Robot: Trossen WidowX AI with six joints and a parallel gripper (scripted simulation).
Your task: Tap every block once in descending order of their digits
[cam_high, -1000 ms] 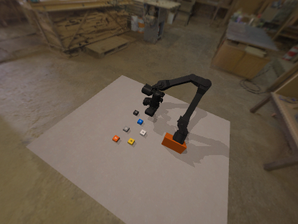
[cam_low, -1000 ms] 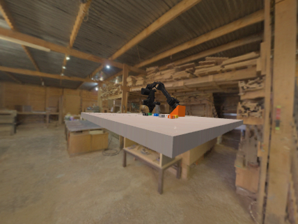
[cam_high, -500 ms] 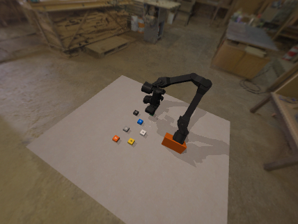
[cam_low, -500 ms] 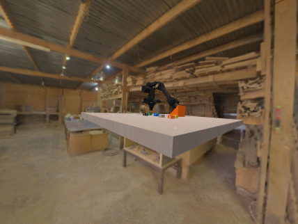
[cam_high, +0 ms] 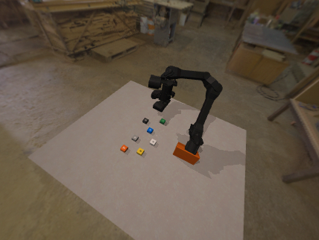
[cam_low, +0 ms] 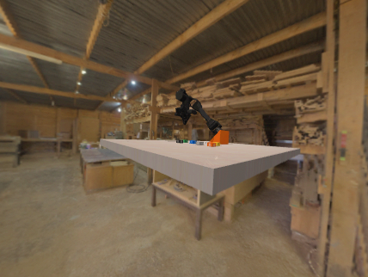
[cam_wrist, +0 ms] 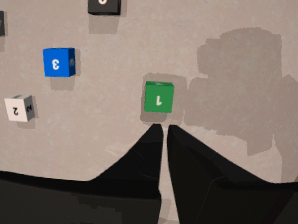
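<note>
Right now my gripper tip is 8 cm short of the black block, 7 cm to the right of it and 12 cm above it. The rest, counted from my gripper tip: white block (7 cm behind, 18 cm to the left, 12 cm below); then green block (2 cm behind, 1 cm to the right, 12 cm below); then blue block (12 cm to the left, 12 cm below).
</note>
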